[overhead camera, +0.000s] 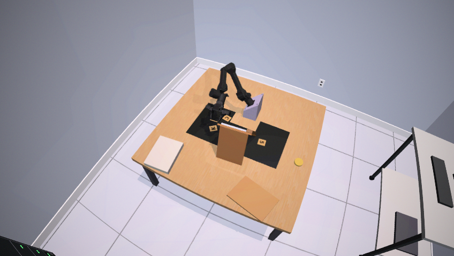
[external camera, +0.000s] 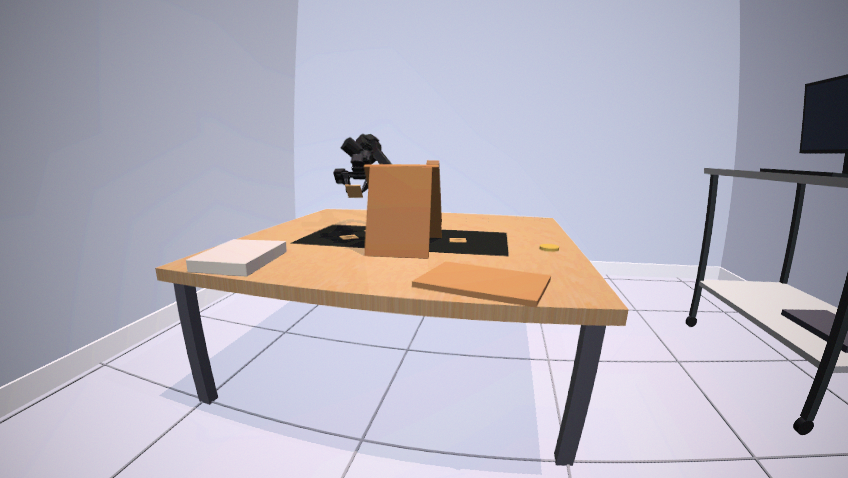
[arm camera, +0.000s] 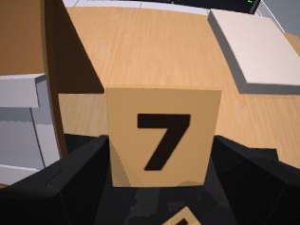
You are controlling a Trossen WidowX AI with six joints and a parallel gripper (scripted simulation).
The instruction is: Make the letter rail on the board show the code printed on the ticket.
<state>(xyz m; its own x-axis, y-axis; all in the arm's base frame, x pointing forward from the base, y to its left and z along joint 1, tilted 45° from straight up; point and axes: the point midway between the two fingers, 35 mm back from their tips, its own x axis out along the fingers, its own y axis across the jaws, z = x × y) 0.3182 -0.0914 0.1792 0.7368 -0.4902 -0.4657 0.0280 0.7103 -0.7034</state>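
Right now the white ticket is 21 cm to the left of my gripper tip, 8 cm below it and 5 cm behind it. From my gripper tip the other things lie so: thin panel (43 cm to the left, 41 cm ahead, 18 cm below); then white slab (31 cm ahead, 30 cm to the right, 16 cm below).
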